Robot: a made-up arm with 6 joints. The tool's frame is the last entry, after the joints. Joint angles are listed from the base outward. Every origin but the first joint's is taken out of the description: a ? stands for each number. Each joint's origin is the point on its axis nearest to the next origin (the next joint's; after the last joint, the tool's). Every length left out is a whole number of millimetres.
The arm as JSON. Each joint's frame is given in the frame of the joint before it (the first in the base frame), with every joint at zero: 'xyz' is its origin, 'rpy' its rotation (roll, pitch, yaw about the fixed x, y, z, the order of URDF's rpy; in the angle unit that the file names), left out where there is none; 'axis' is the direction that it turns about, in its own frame. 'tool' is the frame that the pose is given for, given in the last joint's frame.
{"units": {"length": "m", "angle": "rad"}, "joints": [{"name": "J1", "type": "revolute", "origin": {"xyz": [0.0, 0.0, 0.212]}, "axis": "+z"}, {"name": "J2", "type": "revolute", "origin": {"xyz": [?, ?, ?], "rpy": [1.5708, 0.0, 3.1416]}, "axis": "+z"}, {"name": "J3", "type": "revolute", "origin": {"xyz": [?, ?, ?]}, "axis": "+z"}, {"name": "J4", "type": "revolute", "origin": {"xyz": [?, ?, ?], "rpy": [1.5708, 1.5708, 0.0]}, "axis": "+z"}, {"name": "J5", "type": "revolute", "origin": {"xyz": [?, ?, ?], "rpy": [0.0, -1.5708, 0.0]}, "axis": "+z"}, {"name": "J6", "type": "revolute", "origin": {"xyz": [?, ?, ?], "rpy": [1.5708, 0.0, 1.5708]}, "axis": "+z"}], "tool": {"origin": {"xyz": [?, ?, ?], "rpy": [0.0, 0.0, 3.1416]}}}
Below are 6 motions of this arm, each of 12 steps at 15 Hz.
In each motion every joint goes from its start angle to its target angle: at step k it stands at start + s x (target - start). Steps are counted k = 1, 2, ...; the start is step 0. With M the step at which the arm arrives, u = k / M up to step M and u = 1 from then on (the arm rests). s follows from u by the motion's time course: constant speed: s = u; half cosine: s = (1 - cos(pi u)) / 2; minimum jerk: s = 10 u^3 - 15 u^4 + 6 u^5.
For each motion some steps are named. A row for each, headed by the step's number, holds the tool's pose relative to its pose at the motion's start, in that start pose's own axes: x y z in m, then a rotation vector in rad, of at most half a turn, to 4 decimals.
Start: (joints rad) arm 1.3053 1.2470 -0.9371 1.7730 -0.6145 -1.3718
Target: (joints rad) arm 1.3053 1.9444 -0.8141 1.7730 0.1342 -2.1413
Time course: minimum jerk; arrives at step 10
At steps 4, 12:
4: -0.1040 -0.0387 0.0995 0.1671 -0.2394 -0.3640
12: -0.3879 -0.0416 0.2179 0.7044 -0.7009 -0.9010

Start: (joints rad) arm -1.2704 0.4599 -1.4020 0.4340 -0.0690 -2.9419
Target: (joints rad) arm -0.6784 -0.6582 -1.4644 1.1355 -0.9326 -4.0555
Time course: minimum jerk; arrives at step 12
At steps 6, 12:
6: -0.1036 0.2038 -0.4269 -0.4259 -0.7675 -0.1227
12: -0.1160 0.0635 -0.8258 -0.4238 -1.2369 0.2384

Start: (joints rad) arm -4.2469 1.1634 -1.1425 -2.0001 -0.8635 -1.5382
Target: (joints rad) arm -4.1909 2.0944 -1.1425 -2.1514 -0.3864 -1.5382
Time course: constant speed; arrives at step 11
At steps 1, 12:
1: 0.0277 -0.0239 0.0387 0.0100 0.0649 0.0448
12: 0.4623 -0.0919 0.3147 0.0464 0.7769 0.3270

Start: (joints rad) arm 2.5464 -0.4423 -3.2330 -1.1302 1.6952 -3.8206
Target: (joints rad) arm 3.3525 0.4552 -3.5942 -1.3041 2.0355 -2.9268
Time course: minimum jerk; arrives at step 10
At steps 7, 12:
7: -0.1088 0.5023 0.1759 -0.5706 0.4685 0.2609
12: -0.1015 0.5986 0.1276 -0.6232 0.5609 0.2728

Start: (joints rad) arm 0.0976 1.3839 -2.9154 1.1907 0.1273 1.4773
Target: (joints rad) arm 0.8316 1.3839 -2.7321 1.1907 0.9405 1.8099
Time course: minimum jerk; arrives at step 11
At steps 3, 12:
3: -0.0309 0.0940 0.0194 -0.2000 -0.0265 0.0356
12: -0.2038 0.7221 -0.1551 -1.5518 0.0654 0.1140

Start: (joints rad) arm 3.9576 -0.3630 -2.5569 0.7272 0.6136 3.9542
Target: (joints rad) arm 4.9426 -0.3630 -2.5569 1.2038 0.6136 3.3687
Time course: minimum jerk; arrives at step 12
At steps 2, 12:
2: -0.0019 -0.0004 -0.0007 -0.0200 0.0281 0.0177
12: -0.0456 -0.0294 0.0006 -0.6871 0.6000 0.5569

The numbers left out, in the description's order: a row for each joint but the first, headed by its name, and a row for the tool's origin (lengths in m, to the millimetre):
J2: 0.0 0.0 0.0
J3: -0.078 0.417 0.0
J4: -0.098 -0.432 0.0
J5: 0.0 0.0 0.0
J6: 0.081 -0.063 0.0
tool: 0.0 0.0 0.0

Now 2 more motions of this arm.
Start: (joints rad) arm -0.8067 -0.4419 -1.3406 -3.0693 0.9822 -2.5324
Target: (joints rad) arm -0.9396 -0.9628 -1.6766 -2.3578 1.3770 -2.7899
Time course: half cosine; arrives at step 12
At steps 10, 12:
10: 0.4565 -0.3142 -0.0307 0.1514 1.2049 0.2245
12: 0.4844 -0.3376 -0.0501 0.1559 1.2802 0.2582

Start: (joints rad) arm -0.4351 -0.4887 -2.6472 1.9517 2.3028 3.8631
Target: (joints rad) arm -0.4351 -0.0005 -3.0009 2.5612 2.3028 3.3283
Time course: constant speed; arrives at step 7
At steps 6, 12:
6: -0.0753 -0.1444 -0.0961 -0.4385 0.1544 -0.7296
12: -0.0834 -0.1740 -0.1093 -0.5219 0.1559 -0.8499

